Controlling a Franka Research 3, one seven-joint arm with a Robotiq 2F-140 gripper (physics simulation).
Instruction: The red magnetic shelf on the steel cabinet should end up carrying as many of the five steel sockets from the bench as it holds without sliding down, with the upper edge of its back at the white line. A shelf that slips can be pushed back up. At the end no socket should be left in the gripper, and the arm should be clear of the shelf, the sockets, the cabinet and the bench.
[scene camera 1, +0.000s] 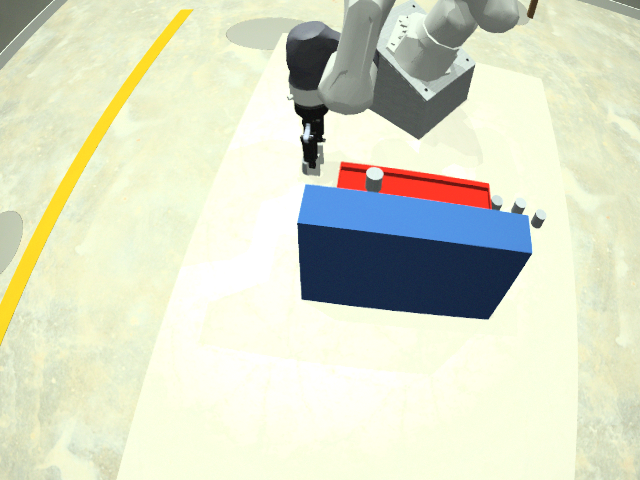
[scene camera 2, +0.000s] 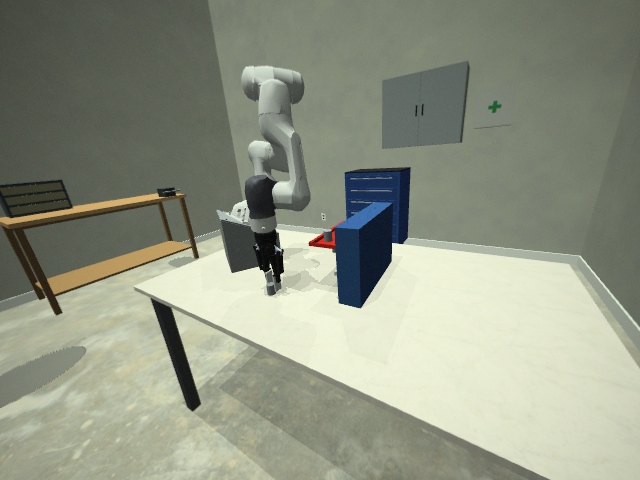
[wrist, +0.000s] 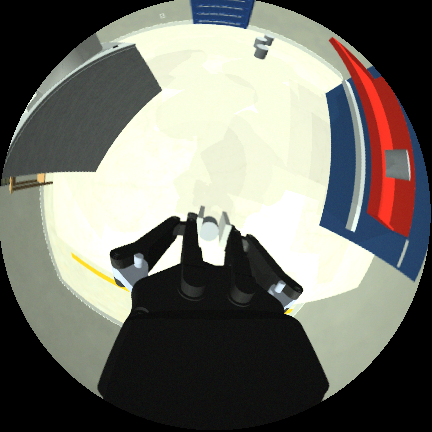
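My gripper (scene camera 1: 311, 167) (scene camera 2: 272, 288) (wrist: 211, 216) points down at the bench, its fingers closed around an upright steel socket (wrist: 209, 229), left of the cabinet in scene camera 1. The red shelf (scene camera 1: 413, 188) (scene camera 2: 320, 242) (wrist: 380, 125) is on the face of the blue steel cabinet (scene camera 1: 413, 222) (scene camera 2: 364, 258) (wrist: 342, 150). One socket (scene camera 1: 374, 179) (scene camera 2: 327, 235) (wrist: 397, 165) stands on the shelf. Three more sockets (scene camera 1: 496, 202) (scene camera 1: 518, 206) (scene camera 1: 538, 218) stand beyond the shelf's far end. A piece of white line (wrist: 403, 253) shows near the shelf's back edge; exact alignment is unclear.
The grey robot base block (scene camera 1: 421, 103) (scene camera 2: 240, 248) (wrist: 95, 110) stands behind the gripper on the bench (scene camera 1: 248, 413) (scene camera 2: 465, 335). A pale horizontal strip (wrist: 358, 150) runs along the cabinet face below the shelf. The cabinet hides part of the shelf in both scene cameras.
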